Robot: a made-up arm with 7 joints. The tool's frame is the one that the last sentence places.
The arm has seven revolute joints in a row. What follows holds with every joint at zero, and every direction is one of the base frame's. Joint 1 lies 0.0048 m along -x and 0.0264 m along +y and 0.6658 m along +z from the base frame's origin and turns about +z. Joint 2 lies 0.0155 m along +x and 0.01 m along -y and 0.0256 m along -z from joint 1 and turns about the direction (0, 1, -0.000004). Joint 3 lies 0.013 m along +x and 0.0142 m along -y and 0.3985 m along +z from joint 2 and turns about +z. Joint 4 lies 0.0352 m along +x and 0.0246 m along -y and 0.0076 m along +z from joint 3 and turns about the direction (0, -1, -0.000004). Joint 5 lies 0.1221 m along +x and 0.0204 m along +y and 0.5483 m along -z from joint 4 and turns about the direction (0, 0.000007, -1). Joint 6 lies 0.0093 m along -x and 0.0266 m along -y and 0.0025 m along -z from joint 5 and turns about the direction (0, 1, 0.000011). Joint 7 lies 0.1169 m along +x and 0.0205 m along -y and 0.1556 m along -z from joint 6 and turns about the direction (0, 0.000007, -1). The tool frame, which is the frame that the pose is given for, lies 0.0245 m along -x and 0.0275 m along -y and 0.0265 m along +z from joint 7; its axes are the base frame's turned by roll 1.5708, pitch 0 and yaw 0 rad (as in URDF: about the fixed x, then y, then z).
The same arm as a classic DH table. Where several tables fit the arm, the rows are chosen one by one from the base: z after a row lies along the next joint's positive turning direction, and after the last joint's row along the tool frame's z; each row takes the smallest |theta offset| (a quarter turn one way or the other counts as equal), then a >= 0, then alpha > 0; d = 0 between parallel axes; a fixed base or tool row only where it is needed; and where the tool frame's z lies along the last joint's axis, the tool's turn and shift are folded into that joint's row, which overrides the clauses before.
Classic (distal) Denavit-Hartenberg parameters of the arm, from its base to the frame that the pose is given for. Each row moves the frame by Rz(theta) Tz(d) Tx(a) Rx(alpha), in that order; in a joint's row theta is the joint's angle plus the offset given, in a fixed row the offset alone. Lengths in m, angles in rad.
base (fixed): d 0, theta_offset -1.3909, a -0.0268, alpha 0
joint 1: d 0.6402, theta_offset 1.3909, a 0.0155, alpha -1.5708
joint 2: d -0.0242, theta_offset 0, a 0.013, alpha 1.5708
joint 3: d 0.4061, theta_offset 0, a 0.0352, alpha 1.5708
joint 4: d 0.0042, theta_offset 0, a 0.1221, alpha 1.5708
joint 5: d 0.5508, theta_offset 0, a -0.0093, alpha 1.5708
joint 6: d -0.0471, theta_offset 0, a 0.1169, alpha -1.5708
joint 7: d 0.1291, theta_offset 0, a -0.0245, alpha -1.5708
tool (fixed): d 0.0275, theta_offset 0, a 0, alpha 0

